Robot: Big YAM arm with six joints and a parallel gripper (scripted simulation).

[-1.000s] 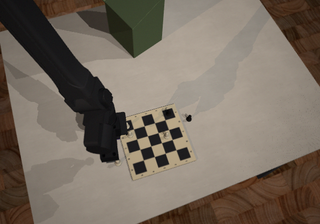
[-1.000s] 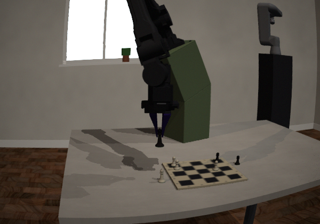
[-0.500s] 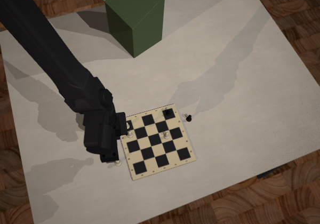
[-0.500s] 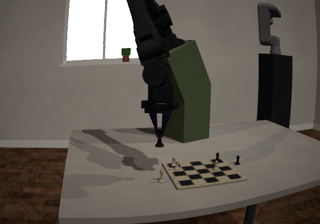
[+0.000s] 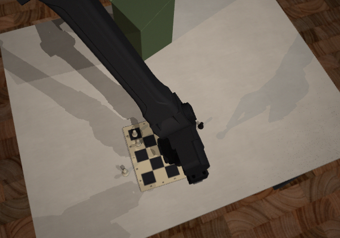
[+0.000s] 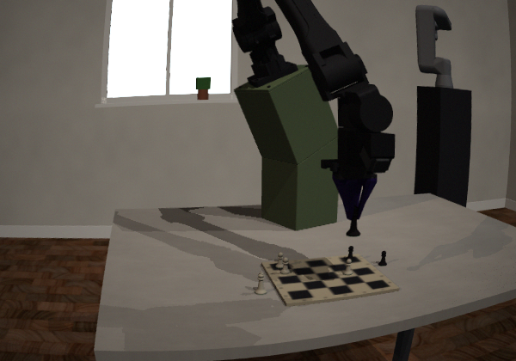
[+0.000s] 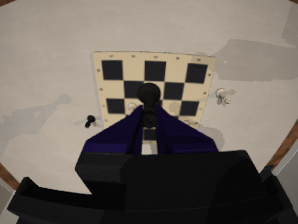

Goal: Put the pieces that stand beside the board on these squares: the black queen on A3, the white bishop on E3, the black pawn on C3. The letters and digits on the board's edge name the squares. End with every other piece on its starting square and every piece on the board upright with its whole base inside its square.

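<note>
Right now my hand is 150 mm above the chessboard and 80 mm past it. The rest, counted from my hand: black queen 10 mm below; white bishop 150 mm to the right, 130 mm below, 50 mm behind.
</note>
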